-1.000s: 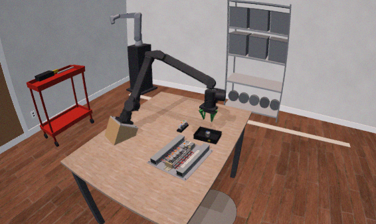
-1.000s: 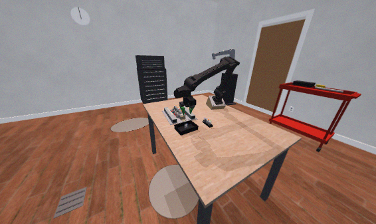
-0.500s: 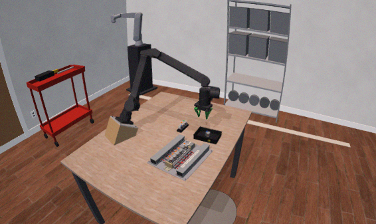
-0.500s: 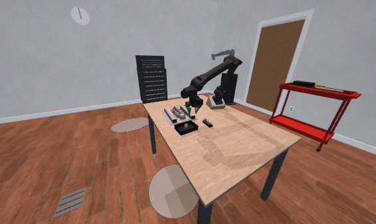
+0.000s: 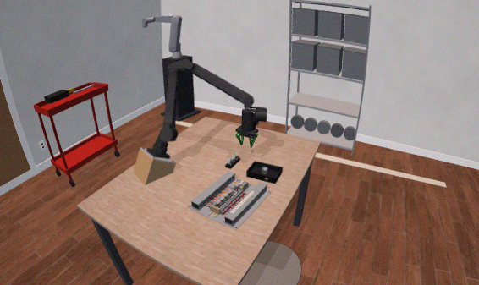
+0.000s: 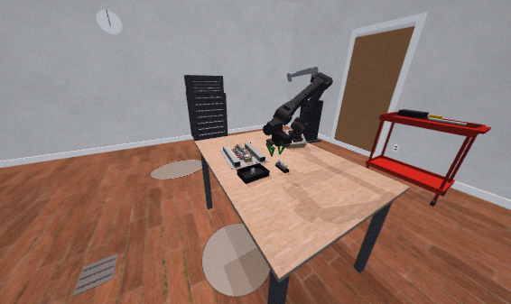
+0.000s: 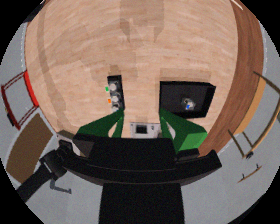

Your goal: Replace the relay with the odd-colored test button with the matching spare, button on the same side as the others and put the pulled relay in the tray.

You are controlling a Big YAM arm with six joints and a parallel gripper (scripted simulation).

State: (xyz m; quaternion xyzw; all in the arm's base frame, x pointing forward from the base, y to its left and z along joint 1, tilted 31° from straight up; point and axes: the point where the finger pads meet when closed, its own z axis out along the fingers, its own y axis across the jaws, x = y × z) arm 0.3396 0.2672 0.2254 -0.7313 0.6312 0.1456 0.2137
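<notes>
My gripper is now 12 cm above the small black stand, 7 cm past it and 3 cm to the left of it. From my hand the other things lie so: black tray (13 cm ahead, 11 cm below, 1 cm to the right).
</notes>
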